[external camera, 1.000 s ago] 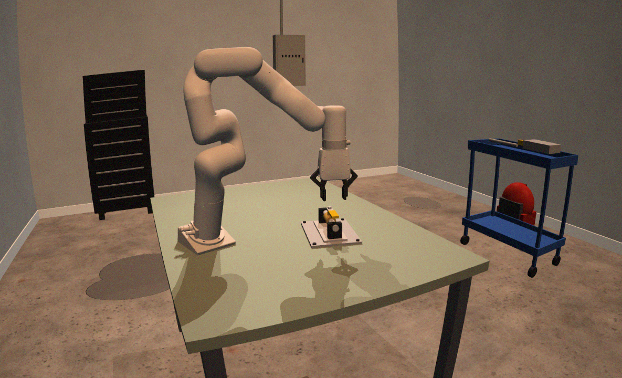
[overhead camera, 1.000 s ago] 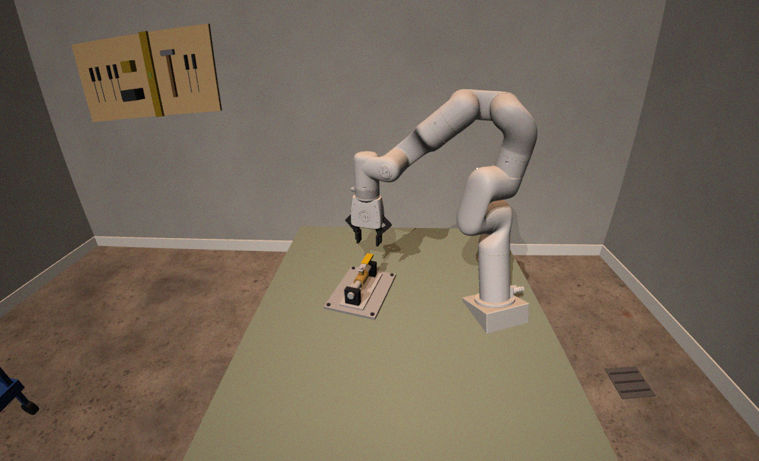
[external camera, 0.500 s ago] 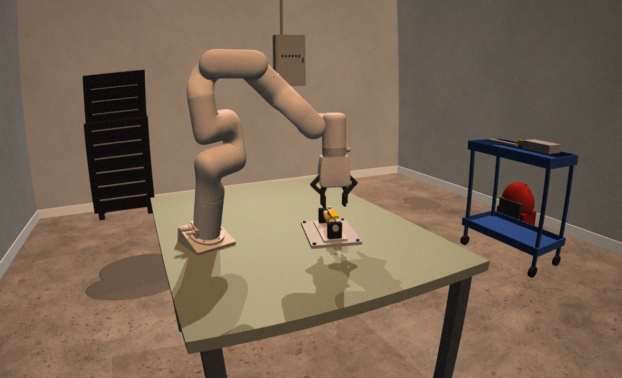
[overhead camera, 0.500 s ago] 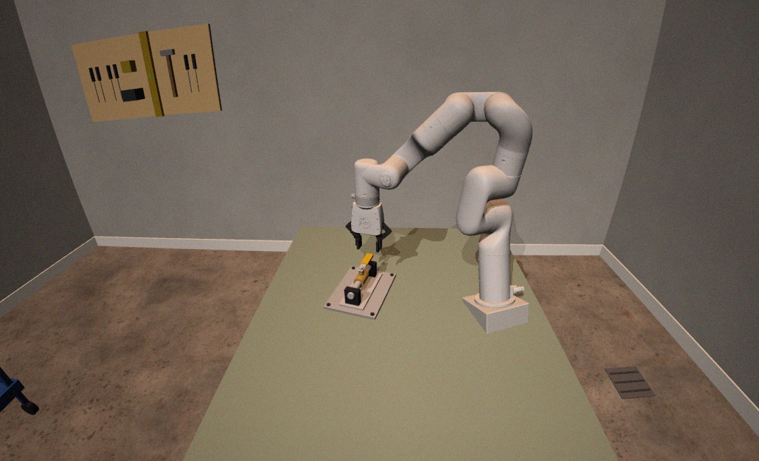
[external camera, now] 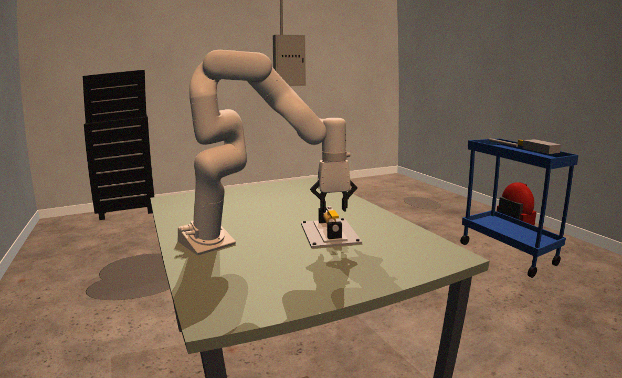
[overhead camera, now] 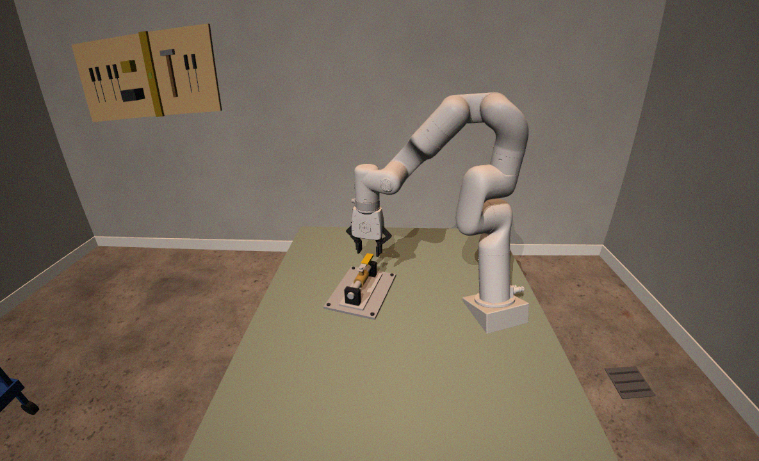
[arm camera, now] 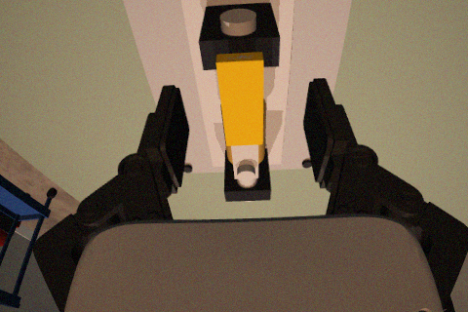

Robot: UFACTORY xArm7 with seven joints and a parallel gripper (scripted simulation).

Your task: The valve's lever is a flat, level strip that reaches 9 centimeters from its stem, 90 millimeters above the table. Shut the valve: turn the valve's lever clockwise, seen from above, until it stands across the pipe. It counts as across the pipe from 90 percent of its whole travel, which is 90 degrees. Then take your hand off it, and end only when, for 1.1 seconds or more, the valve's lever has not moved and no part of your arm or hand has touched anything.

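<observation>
Now: hand 4 cm to the right of the yellow valve lever, 3 cm above it and 2 cm short of it. Round my hand: baseplate 12 cm below, 7 cm to the left, 3 cm ahead.
</observation>
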